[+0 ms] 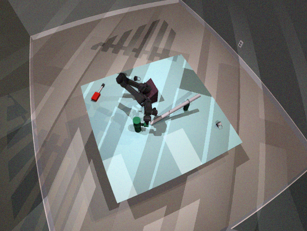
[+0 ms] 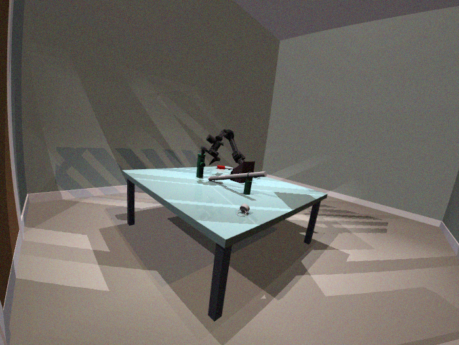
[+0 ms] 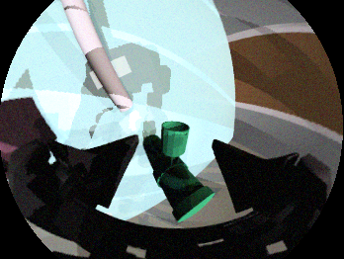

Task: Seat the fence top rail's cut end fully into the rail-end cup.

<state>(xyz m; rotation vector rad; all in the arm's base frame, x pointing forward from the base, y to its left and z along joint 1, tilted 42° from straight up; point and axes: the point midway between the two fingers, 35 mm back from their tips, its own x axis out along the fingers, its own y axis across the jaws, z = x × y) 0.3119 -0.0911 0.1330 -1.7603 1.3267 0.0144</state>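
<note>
My gripper tip is 30 mm to the left of the green rail-end cup and 30 mm above it. From my gripper tip the other things lie so: small green post: 30 mm behind, 450 mm to the left, 50 mm below; then small dark fitting: 590 mm behind, 160 mm to the left, 140 mm below; then red-handled tool: 620 mm behind, 280 mm to the right, 140 mm below.
</note>
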